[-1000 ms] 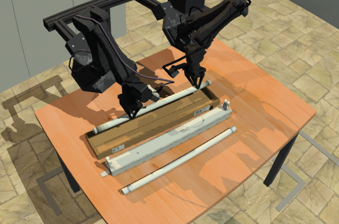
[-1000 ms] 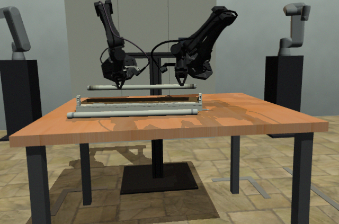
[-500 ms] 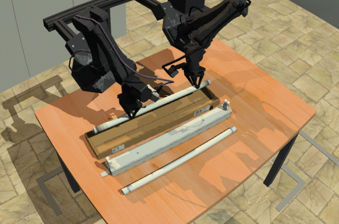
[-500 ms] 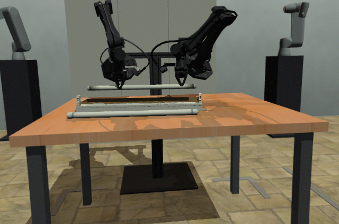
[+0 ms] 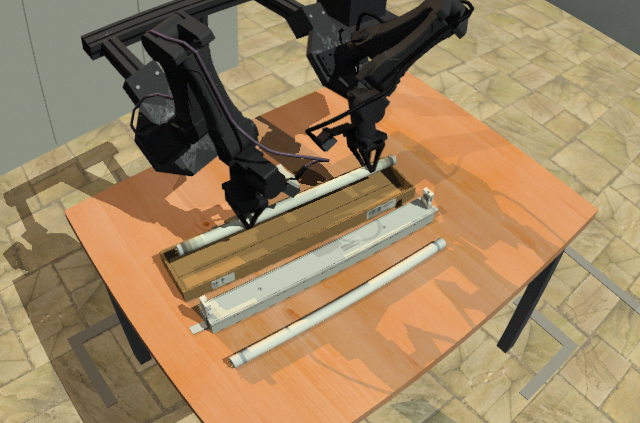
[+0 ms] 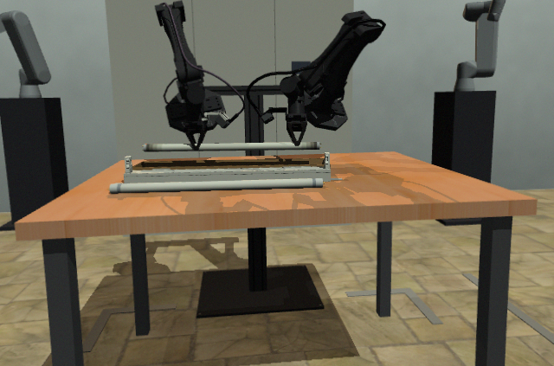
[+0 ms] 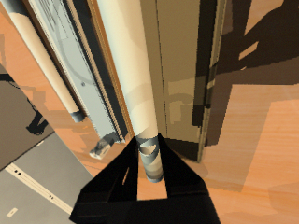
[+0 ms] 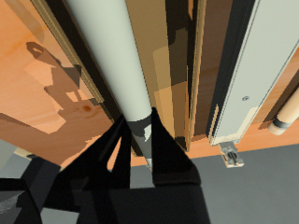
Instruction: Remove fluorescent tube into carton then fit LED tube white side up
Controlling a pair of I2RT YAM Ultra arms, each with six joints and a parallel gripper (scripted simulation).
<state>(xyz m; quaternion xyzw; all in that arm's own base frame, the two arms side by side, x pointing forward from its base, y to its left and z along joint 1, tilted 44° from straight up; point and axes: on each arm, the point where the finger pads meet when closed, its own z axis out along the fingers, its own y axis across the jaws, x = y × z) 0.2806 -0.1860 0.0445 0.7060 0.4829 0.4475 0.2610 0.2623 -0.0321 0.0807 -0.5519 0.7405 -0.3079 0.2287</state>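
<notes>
Right now the light fixture is 15 cm ahead of my right hand, 11 cm to the left of it and 4 cm below it.
</notes>
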